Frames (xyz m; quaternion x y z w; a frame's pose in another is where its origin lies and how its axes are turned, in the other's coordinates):
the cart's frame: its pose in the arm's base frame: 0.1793 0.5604 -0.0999 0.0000 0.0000 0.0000 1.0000
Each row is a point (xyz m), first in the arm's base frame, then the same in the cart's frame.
Working: the arm's base frame: its pose in the cart's frame: -0.1793 -0.5604 0.0999 0.0000 0.0000 0.0000 1.0000

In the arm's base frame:
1: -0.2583 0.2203 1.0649
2: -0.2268 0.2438 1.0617
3: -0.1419 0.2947 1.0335
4: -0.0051 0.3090 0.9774
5: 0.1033 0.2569 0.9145
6: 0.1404 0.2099 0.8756
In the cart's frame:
1: -0.4376 -0.3401 1.1648
2: -0.4061 -0.3166 1.1616
3: -0.3212 -0.2657 1.1334
4: -0.1844 -0.2514 1.0773
5: -0.0760 -0.3035 1.0144
6: -0.0389 -0.3505 0.9755

